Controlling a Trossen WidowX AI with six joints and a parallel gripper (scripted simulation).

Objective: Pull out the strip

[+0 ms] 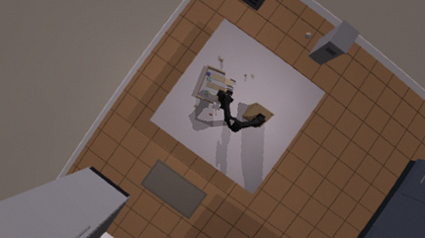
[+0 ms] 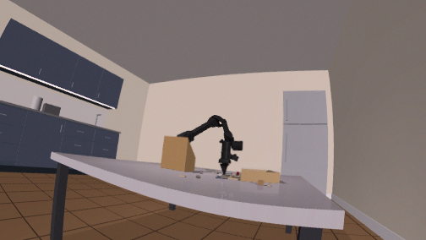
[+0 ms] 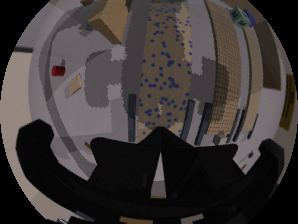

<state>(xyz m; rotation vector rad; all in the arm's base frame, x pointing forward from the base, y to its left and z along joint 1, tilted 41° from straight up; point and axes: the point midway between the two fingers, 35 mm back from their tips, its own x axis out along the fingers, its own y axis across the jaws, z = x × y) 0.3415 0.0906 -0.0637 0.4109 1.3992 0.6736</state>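
The narrow pale strip lies 10 cm ahead of my gripper tip and 2 cm to the left of it. From my gripper tip the other things lie so: small red block: 19 cm to the left, 5 cm ahead, 1 cm above; then tan gridded strip: 13 cm ahead, 7 cm to the right.
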